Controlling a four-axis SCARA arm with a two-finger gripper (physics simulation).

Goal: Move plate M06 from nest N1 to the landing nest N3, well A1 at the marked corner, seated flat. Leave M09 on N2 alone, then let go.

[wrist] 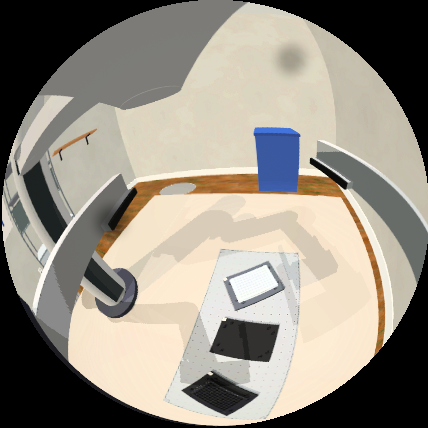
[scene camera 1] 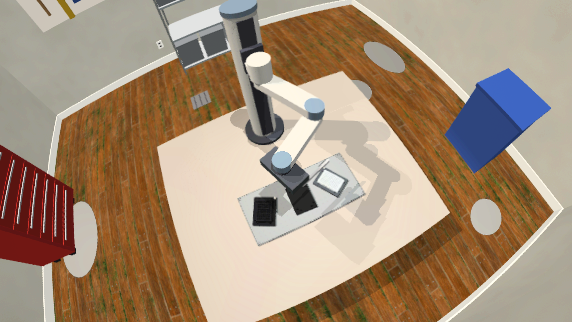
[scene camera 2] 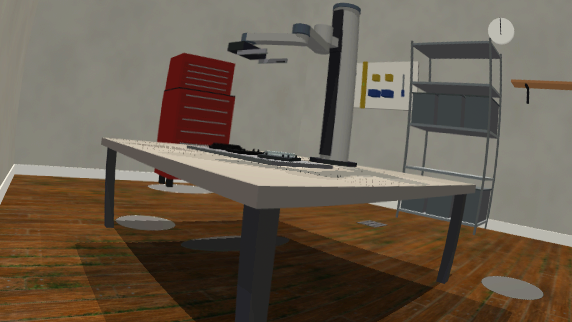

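A white plate (scene camera 1: 331, 180) (scene camera 2: 280, 155) (wrist: 253, 283) sits on a grey nest at one end of the perforated board. A black plate (scene camera 1: 264, 210) (scene camera 2: 226, 147) (wrist: 220, 395) sits on a dark nest at the other end. A flat black nest (scene camera 1: 302, 200) (wrist: 245, 340) lies between them with no plate on it. The plate and nest names cannot be read, so which plate is M06 is not clear. My gripper (scene camera 2: 265, 56) (wrist: 222, 158) is open and empty, high above the table. In the first scene view its fingers are partly hidden under the arm.
The perforated board (scene camera 1: 341, 162) (wrist: 287, 345) lies on the table (scene camera 1: 210, 250) (scene camera 2: 225, 172). The arm's column (scene camera 1: 255, 85) (scene camera 2: 345, 90) (wrist: 102, 280) stands behind the board. A blue cabinet (scene camera 1: 500, 110) (wrist: 278, 160), a red cabinet (scene camera 1: 35, 220) (scene camera 2: 200, 110) and a shelf unit (scene camera 2: 450, 50) stand off the table.
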